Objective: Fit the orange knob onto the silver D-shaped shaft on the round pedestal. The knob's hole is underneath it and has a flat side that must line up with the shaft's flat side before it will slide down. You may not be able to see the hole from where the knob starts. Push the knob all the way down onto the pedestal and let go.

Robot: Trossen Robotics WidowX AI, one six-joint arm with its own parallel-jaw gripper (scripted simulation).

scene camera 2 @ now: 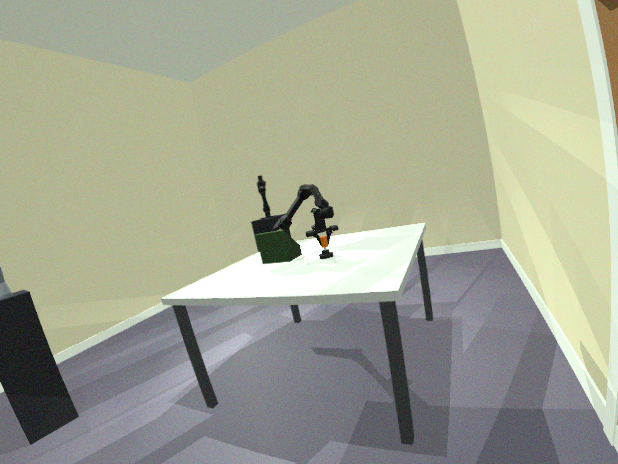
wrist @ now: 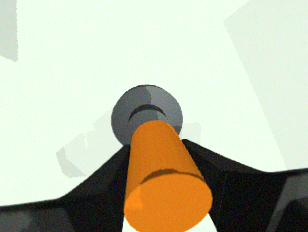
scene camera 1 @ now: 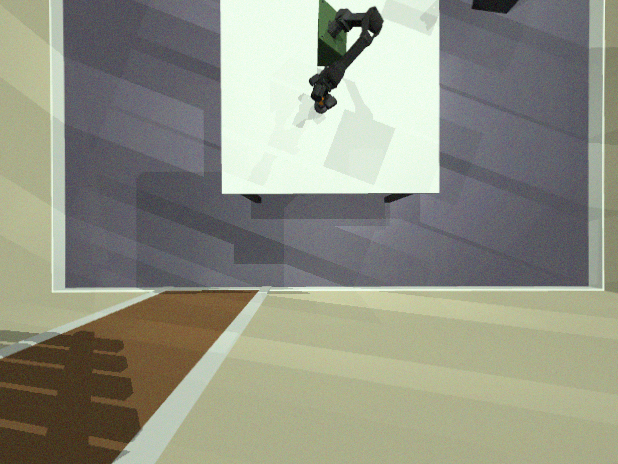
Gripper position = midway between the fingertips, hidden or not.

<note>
My gripper [wrist: 156, 146] carries an orange knob. Also in view: a pedestal [wrist: 143, 103].
</note>
